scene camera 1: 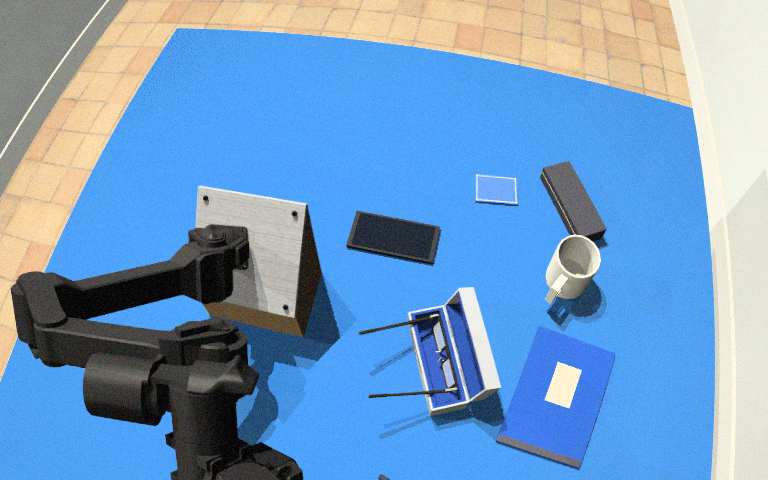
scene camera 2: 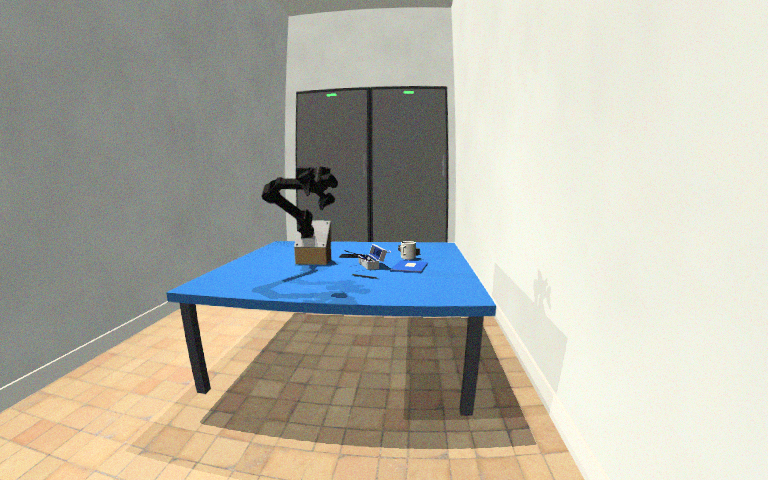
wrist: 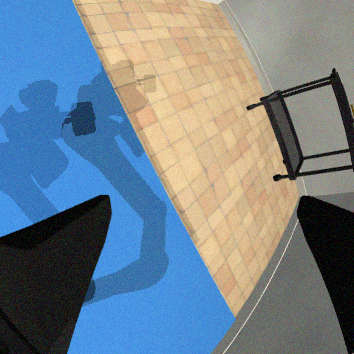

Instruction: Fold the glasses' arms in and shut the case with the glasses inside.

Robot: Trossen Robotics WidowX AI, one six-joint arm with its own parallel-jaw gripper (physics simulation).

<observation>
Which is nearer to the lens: the glasses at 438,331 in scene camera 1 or the white mug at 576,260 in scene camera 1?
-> The glasses.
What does the blue notebook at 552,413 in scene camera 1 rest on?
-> The table.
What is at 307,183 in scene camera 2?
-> The gripper.
</observation>
